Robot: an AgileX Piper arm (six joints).
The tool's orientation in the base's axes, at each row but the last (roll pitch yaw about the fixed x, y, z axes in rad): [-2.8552, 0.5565, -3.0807]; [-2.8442, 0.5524, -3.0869]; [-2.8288, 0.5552, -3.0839]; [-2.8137, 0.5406, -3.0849]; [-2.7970, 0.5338, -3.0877]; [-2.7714, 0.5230, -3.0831]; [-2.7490, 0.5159, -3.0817]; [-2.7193, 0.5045, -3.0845]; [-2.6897, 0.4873, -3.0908]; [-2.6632, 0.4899, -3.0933]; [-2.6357, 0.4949, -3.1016]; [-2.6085, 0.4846, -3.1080]
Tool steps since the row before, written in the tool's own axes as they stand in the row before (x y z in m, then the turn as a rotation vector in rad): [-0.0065, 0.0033, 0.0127, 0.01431, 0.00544, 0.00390]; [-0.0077, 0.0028, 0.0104, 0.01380, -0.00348, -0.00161]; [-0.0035, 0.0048, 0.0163, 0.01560, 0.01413, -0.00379]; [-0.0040, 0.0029, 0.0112, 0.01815, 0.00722, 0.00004]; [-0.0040, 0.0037, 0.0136, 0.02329, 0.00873, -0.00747]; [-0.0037, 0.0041, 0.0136, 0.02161, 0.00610, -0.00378]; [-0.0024, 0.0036, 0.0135, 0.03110, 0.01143, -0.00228]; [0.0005, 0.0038, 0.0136, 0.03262, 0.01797, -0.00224]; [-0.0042, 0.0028, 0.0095, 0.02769, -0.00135, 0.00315]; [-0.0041, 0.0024, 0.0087, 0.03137, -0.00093, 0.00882]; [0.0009, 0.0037, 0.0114, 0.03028, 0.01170, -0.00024]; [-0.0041, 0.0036, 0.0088, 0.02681, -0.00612, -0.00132]
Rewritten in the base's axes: [0.0124, 0.0003, -0.0077, -0.00960, 0.00354, -0.01204]; [0.0122, 0.0003, -0.0051, -0.01291, -0.00357, -0.00506]; [0.0119, 0.0002, -0.0126, -0.01369, 0.01384, -0.00885]; [0.0094, -0.0003, -0.0078, -0.01471, 0.00600, -0.01137]; [0.0106, -0.0005, -0.0101, -0.02267, 0.00953, -0.00834]; [0.0103, -0.0005, -0.0104, -0.01976, 0.00591, -0.00965]; [0.0090, -0.0013, -0.0109, -0.02657, 0.00986, -0.01731]; [0.0064, -0.0017, -0.0125, -0.02693, 0.01580, -0.02043]; [0.0084, -0.0012, -0.0067, -0.02325, -0.00378, -0.01495]; [0.0079, -0.0015, -0.0059, -0.02393, -0.00605, -0.02129]; [0.0049, -0.0021, -0.0108, -0.02445, 0.00938, -0.01919]; [0.0081, -0.0011, -0.0064, -0.02553, -0.00546, -0.00873]
